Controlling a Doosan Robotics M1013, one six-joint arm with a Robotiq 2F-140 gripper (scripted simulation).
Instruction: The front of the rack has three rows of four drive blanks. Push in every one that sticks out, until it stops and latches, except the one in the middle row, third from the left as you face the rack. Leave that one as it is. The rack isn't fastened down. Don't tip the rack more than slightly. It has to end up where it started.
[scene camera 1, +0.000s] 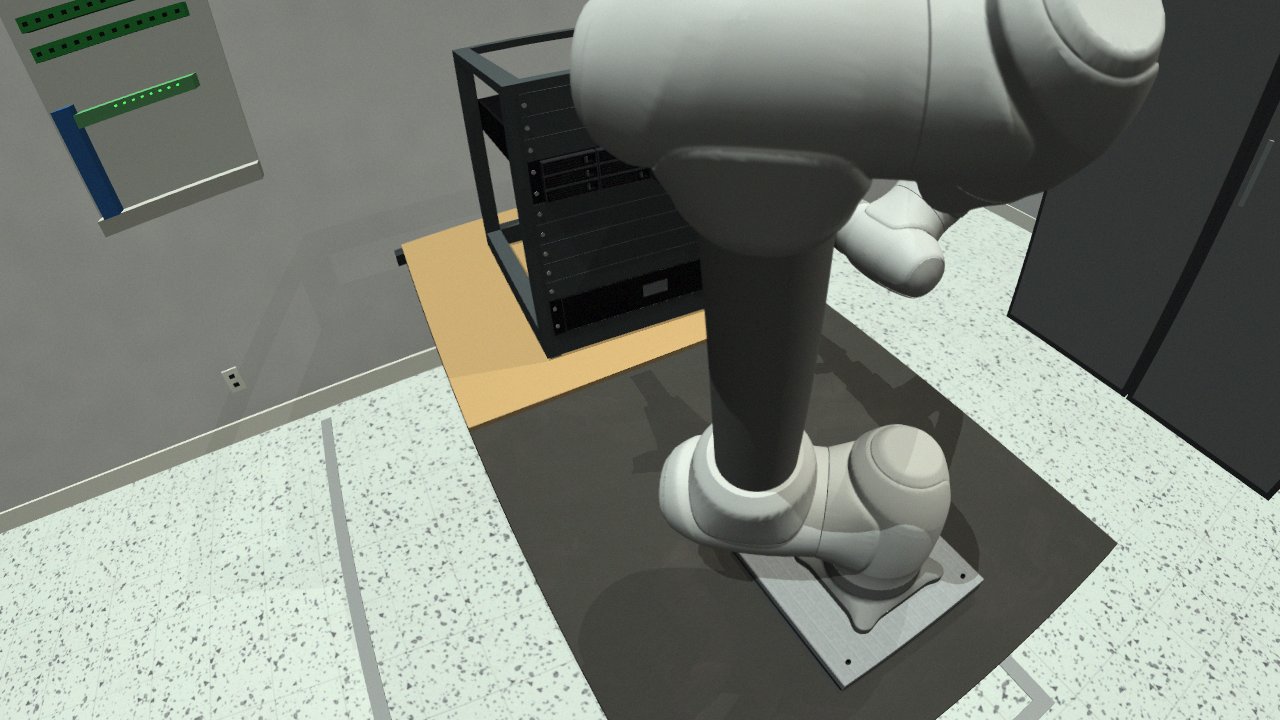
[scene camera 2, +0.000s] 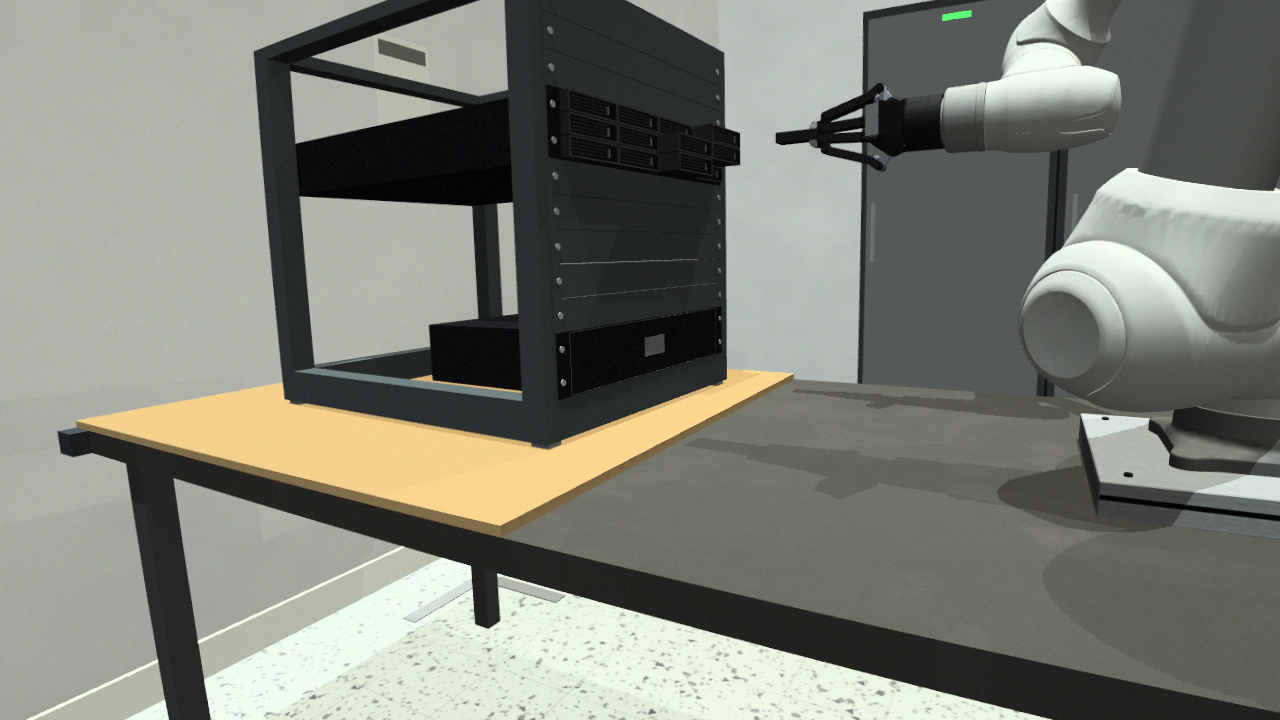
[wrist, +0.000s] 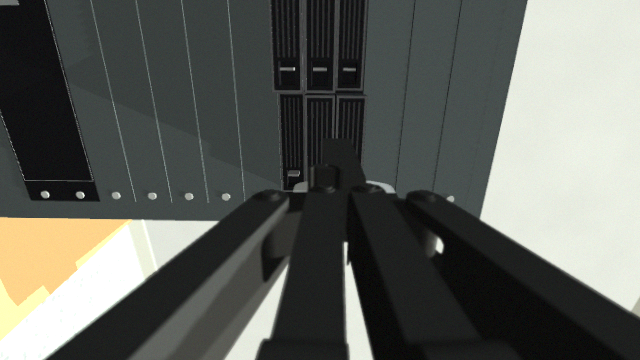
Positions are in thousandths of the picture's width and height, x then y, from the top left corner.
Scene:
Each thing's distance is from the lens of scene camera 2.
gripper (scene camera 2: 608, 194): 115 cm
black rack (scene camera 2: 468, 476): 96 cm

